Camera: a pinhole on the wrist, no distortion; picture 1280 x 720 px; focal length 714.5 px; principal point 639.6 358.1 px. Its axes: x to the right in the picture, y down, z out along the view. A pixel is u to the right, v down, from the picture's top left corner.
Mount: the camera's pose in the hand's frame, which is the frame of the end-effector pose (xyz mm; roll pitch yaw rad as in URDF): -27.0 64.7 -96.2 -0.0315 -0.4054 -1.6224
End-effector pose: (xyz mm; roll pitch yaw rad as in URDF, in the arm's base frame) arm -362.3 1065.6 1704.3 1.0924 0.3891 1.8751
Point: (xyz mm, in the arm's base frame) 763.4 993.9 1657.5
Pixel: outside the picture
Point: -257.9 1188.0 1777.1
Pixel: 1060.2 584.9
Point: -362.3 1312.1 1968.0
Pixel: 518.5 591.9
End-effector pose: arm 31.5 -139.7 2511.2 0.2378 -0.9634 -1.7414
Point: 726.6 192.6 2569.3
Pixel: 59.7 59.7
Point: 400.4 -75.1 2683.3
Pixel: 154.2 510.1
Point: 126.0 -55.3 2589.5
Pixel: 778.1 450.5
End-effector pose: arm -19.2 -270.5 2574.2 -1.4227 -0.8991 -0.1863
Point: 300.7 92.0 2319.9
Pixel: 463.9 289.0
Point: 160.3 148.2 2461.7
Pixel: 731.5 326.0
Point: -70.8 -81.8 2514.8
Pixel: 1202.6 112.4
